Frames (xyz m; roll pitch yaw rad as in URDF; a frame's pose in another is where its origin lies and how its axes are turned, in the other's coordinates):
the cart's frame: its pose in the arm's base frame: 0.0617 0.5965 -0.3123 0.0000 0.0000 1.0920
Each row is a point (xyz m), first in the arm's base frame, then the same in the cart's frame.
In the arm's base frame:
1: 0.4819 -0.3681 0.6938
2: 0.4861 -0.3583 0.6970
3: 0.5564 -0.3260 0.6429
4: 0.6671 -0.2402 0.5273
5: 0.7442 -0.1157 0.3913
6: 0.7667 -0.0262 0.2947
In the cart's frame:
1: -0.6625 -0.8174 1.0061
2: -0.6519 -0.8166 1.0093
3: -0.5909 -0.8641 0.9552
4: -0.4637 -0.9228 0.8396
5: -0.3177 -0.9339 0.7036
6: -0.2279 -0.9126 0.6070

